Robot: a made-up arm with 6 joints. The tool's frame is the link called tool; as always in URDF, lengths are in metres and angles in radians. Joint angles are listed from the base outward.
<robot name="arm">
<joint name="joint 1" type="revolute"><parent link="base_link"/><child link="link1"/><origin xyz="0.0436 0.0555 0.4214" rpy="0.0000 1.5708 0.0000"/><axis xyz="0 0 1"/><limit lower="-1.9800" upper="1.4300"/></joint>
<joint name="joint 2" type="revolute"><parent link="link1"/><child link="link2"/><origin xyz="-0.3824 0.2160 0.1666" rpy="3.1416 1.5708 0.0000"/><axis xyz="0 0 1"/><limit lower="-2.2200" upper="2.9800"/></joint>
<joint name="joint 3" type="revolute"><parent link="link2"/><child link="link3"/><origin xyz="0.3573 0.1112 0.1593" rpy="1.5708 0.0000 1.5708"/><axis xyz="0 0 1"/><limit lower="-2.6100" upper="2.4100"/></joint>
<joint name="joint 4" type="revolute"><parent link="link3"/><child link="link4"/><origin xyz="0.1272 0.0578 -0.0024" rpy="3.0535 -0.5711 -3.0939"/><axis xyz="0 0 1"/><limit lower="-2.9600" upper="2.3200"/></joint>
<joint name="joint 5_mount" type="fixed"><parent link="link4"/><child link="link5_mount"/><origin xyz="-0.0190 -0.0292 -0.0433" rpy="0.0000 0.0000 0.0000"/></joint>
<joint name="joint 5" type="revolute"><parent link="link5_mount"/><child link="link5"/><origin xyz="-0.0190 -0.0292 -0.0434" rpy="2.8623 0.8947 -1.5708"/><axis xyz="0 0 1"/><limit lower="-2.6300" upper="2.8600"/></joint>
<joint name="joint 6" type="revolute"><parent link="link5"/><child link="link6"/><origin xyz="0.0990 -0.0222 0.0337" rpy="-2.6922 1.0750 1.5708"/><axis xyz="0 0 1"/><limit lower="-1.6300" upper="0.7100"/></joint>
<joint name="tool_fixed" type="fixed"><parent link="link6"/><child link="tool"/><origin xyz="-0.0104 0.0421 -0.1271" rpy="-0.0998 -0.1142 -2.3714"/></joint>
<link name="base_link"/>
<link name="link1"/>
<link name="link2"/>
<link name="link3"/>
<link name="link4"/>
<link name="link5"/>
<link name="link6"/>
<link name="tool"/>
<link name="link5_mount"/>
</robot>
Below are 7 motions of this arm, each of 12 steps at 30 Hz.
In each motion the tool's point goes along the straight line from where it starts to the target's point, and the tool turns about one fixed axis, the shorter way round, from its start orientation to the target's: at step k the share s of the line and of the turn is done. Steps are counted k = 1, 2, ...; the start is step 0. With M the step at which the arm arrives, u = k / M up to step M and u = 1 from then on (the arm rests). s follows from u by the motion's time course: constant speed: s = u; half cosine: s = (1 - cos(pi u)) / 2; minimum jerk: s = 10 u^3 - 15 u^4 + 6 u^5.
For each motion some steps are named. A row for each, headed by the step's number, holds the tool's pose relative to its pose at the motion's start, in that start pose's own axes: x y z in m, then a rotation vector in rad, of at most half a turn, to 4 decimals.
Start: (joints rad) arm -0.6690 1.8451 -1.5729 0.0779 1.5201 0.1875
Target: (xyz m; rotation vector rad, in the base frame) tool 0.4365 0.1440 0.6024 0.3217 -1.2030 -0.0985
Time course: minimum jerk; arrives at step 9
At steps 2, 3, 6, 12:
2: 0.0017 0.0014 0.0024 0.0029 -0.0429 0.0208
3: 0.0047 0.0039 0.0067 0.0080 -0.1178 0.0571
6: 0.0177 0.0146 0.0252 0.0299 -0.4434 0.2149
12: 0.0224 0.0185 0.0319 0.0379 -0.5612 0.2720

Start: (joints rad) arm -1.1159 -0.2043 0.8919 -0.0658 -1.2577 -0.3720
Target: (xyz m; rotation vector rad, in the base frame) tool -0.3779 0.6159 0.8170 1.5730 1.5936 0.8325
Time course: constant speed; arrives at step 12
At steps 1, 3, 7, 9, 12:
1: -0.0070 0.0176 0.0011 0.0182 0.0104 -0.0104
3: -0.0209 0.0529 0.0032 0.0547 0.0311 -0.0312
7: -0.0488 0.1235 0.0076 0.1276 0.0726 -0.0727
9: -0.0627 0.1588 0.0097 0.1640 0.0933 -0.0935
12: -0.0836 0.2117 0.0130 0.2187 0.1244 -0.1247

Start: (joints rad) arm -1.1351 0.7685 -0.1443 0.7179 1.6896 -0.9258
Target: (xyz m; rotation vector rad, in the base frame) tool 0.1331 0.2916 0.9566 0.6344 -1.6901 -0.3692
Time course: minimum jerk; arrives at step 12
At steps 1, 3, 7, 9, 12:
1: 0.0006 0.0004 0.0008 0.0004 -0.0014 0.0006
3: 0.0117 0.0074 0.0170 0.0091 -0.0276 0.0121
7: 0.0738 0.0468 0.1071 0.0576 -0.1743 0.0766
9: 0.1012 0.0642 0.1470 0.0790 -0.2392 0.1052
12: 0.1129 0.0716 0.1640 0.0881 -0.2668 0.1173

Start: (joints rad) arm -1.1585 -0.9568 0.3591 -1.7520 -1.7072 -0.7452
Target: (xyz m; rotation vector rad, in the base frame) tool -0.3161 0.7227 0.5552 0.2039 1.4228 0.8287
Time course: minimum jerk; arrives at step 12
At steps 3, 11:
3: -0.0246 0.0031 0.0171 -0.0056 0.0239 0.0515
11: -0.2364 0.0299 0.1642 -0.0539 0.2296 0.4946

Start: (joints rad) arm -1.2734 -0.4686 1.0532 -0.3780 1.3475 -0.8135
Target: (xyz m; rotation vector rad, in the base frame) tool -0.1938 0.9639 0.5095 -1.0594 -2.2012 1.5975
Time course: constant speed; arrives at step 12
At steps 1, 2, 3, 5, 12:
1: 0.0034 0.0011 0.0049 -0.0441 0.0038 0.0057
2: 0.0068 0.0023 0.0098 -0.0882 0.0076 0.0113
3: 0.0102 0.0034 0.0148 -0.1324 0.0114 0.0170
5: 0.0170 0.0057 0.0246 -0.2206 0.0191 0.0283
12: 0.0408 0.0137 0.0590 -0.5295 0.0458 0.0678

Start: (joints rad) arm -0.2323 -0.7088 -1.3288 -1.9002 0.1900 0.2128
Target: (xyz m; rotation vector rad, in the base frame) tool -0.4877 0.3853 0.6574 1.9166 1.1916 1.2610
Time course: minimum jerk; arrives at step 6
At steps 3, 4, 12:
3: 0.0064 0.0072 -0.0087 0.0156 -0.0555 -0.0965
4: 0.0102 0.0114 -0.0137 0.0247 -0.0877 -0.1524
12: 0.0129 0.0145 -0.0174 0.0312 -0.1110 -0.1929

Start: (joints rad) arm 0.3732 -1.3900 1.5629 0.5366 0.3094 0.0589
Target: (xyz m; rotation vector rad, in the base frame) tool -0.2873 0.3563 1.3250 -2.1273 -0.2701 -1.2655
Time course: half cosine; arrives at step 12
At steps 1, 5, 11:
1: -0.0033 0.0013 0.0012 0.0021 0.0099 -0.0069
5: -0.0719 0.0284 0.0253 0.0464 0.2148 -0.1498
11: -0.1906 0.0752 0.0672 0.1231 0.5698 -0.3973

